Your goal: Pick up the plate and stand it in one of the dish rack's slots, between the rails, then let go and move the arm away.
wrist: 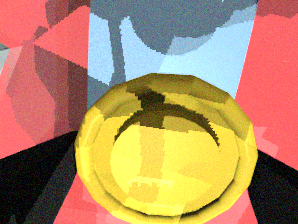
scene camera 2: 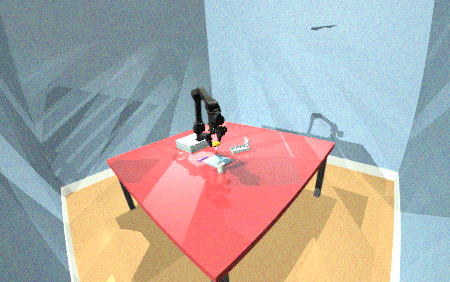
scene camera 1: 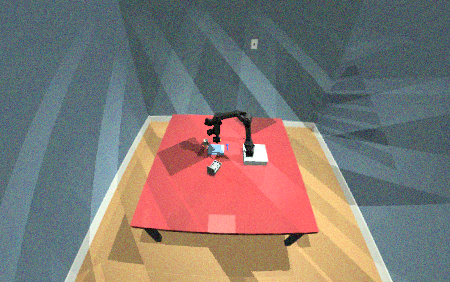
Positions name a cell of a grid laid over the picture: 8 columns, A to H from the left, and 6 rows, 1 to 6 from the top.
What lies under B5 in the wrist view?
My gripper.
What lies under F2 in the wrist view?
A light blue mat.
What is my gripper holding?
A yellow plate.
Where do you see a yellow plate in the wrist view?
E4
